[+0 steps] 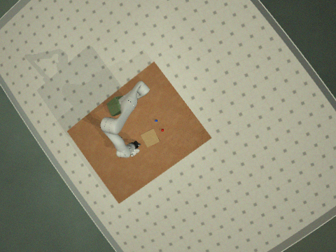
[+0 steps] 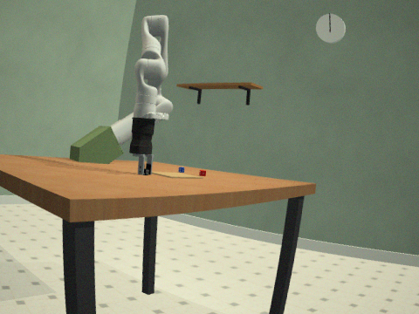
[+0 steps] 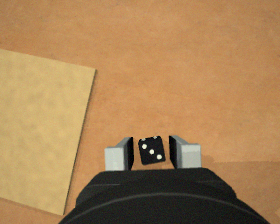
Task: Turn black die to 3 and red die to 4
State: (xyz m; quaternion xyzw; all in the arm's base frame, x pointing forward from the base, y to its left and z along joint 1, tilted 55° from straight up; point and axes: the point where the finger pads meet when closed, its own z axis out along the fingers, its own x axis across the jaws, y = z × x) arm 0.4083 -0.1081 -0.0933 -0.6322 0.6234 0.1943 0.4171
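My hand is 1 cm above the black die. Also, from my hand: tan mat (14 cm to the left, 2 cm below); blue die (28 cm to the left, 10 cm behind, 1 cm below); red die (28 cm to the left, 1 cm below, 1 cm ahead).
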